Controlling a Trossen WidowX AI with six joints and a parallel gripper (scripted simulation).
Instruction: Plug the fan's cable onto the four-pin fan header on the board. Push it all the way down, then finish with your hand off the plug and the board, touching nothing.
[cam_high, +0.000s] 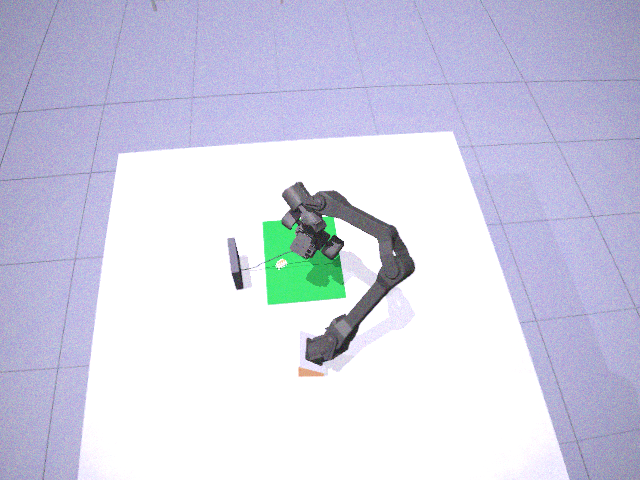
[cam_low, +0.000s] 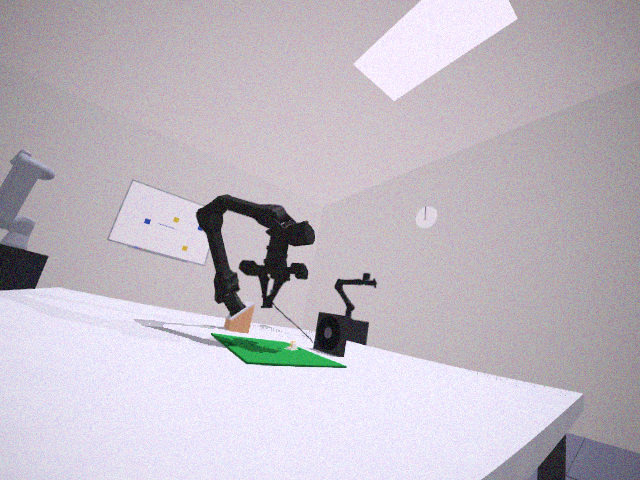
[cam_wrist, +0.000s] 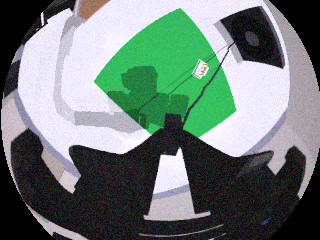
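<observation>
The dark plug lies 10 mm below my gripper tip and 10 mm ahead of it. From my gripper tip the other things lie so: black fan: 230 mm to the left, 60 mm below, 50 mm behind; then four-pin header: 120 mm below, 100 mm to the left, 20 mm behind; then green board: 140 mm below, 30 mm to the left, 10 mm ahead.
</observation>
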